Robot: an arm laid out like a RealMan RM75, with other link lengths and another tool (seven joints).
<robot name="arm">
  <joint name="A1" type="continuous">
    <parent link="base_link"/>
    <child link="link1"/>
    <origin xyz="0 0 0.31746" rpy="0 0 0"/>
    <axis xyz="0 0 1"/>
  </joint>
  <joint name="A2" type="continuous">
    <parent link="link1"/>
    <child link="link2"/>
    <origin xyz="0 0 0" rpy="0 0 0"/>
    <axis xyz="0 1 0"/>
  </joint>
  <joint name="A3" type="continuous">
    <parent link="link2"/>
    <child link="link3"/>
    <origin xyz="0 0 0.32" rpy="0 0 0"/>
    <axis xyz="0 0 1"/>
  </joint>
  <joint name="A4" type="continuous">
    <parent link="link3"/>
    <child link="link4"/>
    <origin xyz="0 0 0" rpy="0 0 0"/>
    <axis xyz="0 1 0"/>
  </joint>
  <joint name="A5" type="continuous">
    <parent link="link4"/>
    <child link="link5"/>
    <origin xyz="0 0 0.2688" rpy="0 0 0"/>
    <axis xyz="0 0 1"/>
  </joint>
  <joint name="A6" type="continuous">
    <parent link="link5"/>
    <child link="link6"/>
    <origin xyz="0 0 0" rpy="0 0 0"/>
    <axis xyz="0 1 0"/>
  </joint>
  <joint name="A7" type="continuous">
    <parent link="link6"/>
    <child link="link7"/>
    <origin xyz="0 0 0.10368" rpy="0 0 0"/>
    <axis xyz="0 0 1"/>
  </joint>
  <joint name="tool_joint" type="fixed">
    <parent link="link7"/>
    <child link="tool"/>
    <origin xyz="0.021 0.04 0.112" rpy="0 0.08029 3.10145"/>
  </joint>
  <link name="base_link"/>
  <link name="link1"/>
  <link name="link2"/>
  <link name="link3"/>
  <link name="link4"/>
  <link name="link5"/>
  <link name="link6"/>
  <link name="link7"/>
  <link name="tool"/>
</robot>
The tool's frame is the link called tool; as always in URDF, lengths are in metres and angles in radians. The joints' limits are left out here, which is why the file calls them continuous.
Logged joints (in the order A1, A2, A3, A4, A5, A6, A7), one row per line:
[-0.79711 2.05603 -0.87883 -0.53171 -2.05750 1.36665 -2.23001]
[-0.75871 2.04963 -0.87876 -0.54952 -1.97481 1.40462 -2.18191]
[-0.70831 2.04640 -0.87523 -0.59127 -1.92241 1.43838 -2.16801]
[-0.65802 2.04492 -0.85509 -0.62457 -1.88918 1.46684 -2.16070]
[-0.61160 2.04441 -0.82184 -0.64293 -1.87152 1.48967 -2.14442]
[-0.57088 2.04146 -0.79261 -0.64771 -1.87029 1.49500 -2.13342]
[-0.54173 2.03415 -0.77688 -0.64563 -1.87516 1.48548 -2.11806]
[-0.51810 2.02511 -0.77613 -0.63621 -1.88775 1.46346 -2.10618]
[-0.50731 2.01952 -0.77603 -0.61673 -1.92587 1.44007 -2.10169]
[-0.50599 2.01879 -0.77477 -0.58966 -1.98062 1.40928 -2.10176]
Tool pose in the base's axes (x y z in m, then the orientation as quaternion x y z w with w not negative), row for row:
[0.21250 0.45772 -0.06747 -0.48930 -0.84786 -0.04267 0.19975]
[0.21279 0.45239 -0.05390 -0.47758 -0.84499 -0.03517 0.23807]
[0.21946 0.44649 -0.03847 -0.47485 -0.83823 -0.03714 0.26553]
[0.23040 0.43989 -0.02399 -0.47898 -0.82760 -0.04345 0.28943]
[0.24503 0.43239 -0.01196 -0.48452 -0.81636 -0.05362 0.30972]
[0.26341 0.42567 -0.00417 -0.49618 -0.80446 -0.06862 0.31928]
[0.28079 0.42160 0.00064 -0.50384 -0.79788 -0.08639 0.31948]
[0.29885 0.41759 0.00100 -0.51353 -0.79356 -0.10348 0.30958]
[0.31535 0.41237 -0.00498 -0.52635 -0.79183 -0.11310 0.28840]
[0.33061 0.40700 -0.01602 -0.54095 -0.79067 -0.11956 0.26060]
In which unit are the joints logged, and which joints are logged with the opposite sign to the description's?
The joints are logged in radians. Opposite sign: A1, A6, A7.
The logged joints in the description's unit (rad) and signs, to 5 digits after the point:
[0.79711 2.05603 -0.87883 -0.53171 -2.05750 -1.36665 2.23001]
[0.75871 2.04963 -0.87876 -0.54952 -1.97481 -1.40462 2.18191]
[0.70831 2.04640 -0.87523 -0.59127 -1.92241 -1.43838 2.16801]
[0.65802 2.04492 -0.85509 -0.62457 -1.88918 -1.46684 2.16070]
[0.61160 2.04441 -0.82184 -0.64293 -1.87152 -1.48967 2.14442]
[0.57088 2.04146 -0.79261 -0.64771 -1.87029 -1.49500 2.13342]
[0.54173 2.03415 -0.77688 -0.64563 -1.87516 -1.48548 2.11806]
[0.51810 2.02511 -0.77613 -0.63621 -1.88775 -1.46346 2.10618]
[0.50731 2.01952 -0.77603 -0.61673 -1.92587 -1.44007 2.10169]
[0.50599 2.01879 -0.77477 -0.58966 -1.98062 -1.40928 2.10176]

